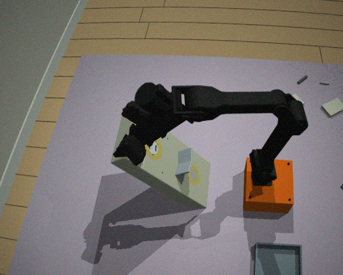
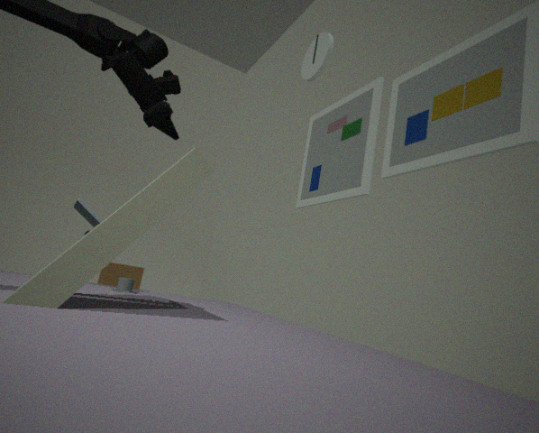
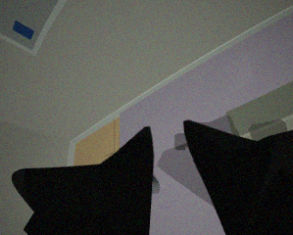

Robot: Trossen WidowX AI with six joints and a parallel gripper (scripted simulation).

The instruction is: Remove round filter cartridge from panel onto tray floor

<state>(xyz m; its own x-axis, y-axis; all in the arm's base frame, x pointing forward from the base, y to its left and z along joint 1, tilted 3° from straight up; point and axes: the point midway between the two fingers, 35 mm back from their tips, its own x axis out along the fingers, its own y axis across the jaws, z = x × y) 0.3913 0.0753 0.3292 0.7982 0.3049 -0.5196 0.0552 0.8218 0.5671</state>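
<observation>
The round filter cartridge lies 170 mm below my gripper tip, 120 mm to the right of it and 50 mm behind it. Round my gripper tip: grey tray: 460 mm behind, 400 mm below, 190 mm to the left; then service panel: 250 mm below, 120 mm to the right, 100 mm behind.
</observation>
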